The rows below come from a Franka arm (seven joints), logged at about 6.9 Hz.
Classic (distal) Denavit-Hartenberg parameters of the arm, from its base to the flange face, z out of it. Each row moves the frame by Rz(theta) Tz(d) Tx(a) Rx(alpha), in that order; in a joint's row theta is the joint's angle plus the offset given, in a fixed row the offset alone. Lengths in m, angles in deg.
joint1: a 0; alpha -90; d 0.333; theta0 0
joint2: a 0; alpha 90; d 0; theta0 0
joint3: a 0.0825; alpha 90; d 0.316; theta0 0
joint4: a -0.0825; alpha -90; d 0; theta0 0
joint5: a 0; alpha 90; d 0.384; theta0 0
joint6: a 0.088; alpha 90; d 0; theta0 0
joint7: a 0; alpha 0; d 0.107; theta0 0
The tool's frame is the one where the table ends.
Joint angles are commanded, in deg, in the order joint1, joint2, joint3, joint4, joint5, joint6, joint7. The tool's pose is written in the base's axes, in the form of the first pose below.
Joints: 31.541, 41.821, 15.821, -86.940, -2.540, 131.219, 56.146
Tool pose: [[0.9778 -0.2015 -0.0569 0.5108], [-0.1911 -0.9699 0.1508 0.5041], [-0.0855 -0.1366 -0.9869 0.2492], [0 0 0 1]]
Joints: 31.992, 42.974, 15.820, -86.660, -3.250, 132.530, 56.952
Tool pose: [[0.9780 -0.2030 -0.0487 0.5086], [-0.1936 -0.9691 0.1529 0.5090], [-0.0782 -0.1401 -0.9870 0.2394], [0 0 0 1]]
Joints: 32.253, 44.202, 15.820, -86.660, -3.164, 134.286, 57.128
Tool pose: [[0.9773 -0.2065 -0.0465 0.5069], [-0.1965 -0.9667 0.1638 0.5121], [-0.0788 -0.1510 -0.9854 0.2273], [0 0 0 1]]
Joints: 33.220, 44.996, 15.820, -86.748, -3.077, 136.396, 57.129
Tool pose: [[0.9802 -0.1944 -0.0370 0.4994], [-0.1847 -0.9659 0.1815 0.5218], [-0.0710 -0.1711 -0.9827 0.2205], [0 0 0 1]]
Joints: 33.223, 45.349, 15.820, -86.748, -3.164, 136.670, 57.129
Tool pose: [[0.9802 -0.1942 -0.0380 0.4991], [-0.1844 -0.9661 0.1809 0.5218], [-0.0718 -0.1703 -0.9828 0.2166], [0 0 0 1]]
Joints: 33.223, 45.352, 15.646, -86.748, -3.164, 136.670, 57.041
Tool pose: [[0.9802 -0.1946 -0.0365 0.5004], [-0.1851 -0.9662 0.1792 0.5205], [-0.0701 -0.1689 -0.9831 0.2162], [0 0 0 1]]
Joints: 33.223, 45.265, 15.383, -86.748, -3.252, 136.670, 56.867
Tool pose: [[0.9807 -0.1931 -0.0322 0.5024], [-0.1846 -0.9668 0.1767 0.5186], [-0.0652 -0.1673 -0.9837 0.2168], [0 0 0 1]]
